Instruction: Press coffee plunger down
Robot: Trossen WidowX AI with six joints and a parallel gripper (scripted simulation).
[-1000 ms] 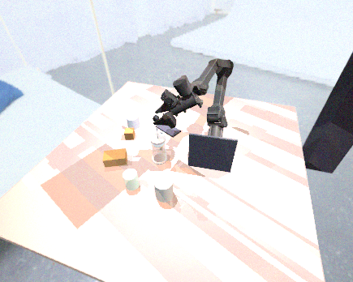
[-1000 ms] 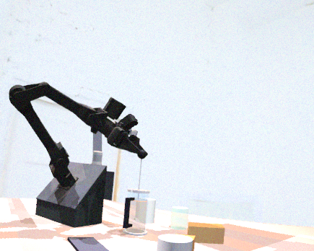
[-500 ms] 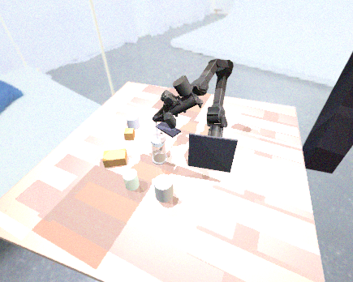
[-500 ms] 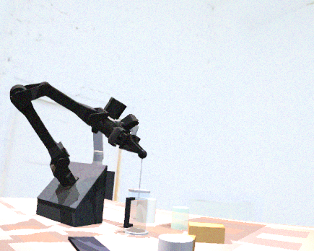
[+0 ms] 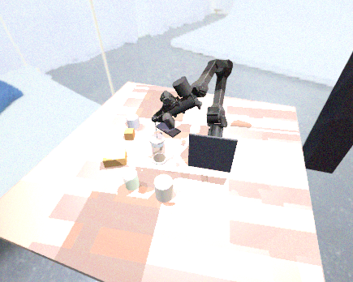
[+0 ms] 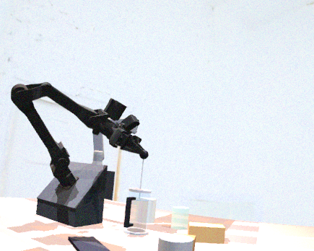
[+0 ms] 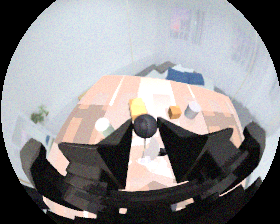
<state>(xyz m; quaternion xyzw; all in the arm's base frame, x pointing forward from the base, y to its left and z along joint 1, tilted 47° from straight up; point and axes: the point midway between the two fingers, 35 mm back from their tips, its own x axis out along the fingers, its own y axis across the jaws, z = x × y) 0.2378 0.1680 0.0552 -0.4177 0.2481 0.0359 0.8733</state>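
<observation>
My gripper tip is now 130 mm above the glass coffee press, 20 mm to the left of it and 10 mm past it. From my gripper tip the other things lie so: greenish glass: 220 mm below, 190 mm to the left, 60 mm ahead; grey cup: 240 mm ahead, 230 mm below, 220 mm to the right; dark flat slab: 260 mm below, 250 mm to the right, 20 mm ahead.
</observation>
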